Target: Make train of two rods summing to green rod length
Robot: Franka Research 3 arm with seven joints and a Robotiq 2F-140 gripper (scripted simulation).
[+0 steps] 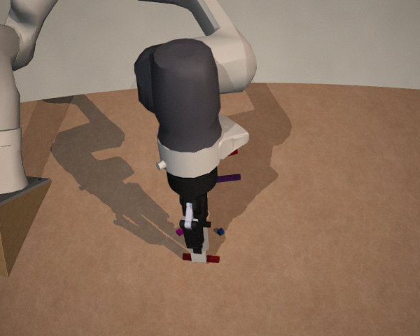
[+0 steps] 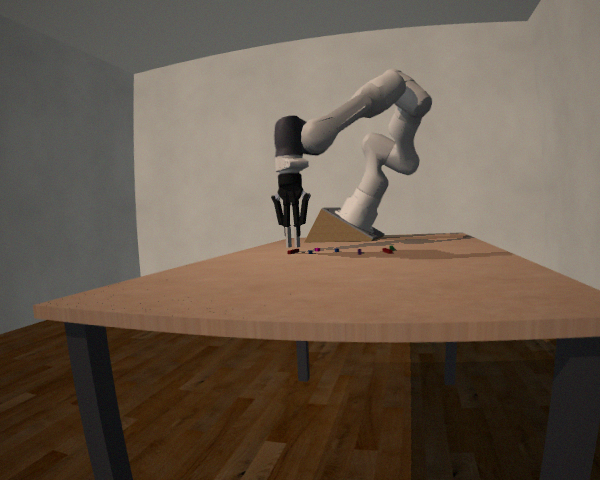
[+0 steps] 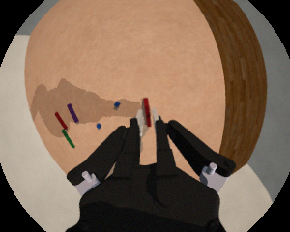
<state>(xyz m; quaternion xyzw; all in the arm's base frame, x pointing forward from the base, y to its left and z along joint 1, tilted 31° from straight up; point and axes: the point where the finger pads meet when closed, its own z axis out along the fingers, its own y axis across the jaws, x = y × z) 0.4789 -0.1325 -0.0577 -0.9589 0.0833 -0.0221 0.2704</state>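
Right now my hand is 7 cm to the right of the magenta rod, 5 cm above it and 4 cm past it. From my hand the other things lie so: purple rod 22 cm to the left, 6 cm ahead, 5 cm below; green rod 31 cm to the left, 5 cm below, 2 cm behind.
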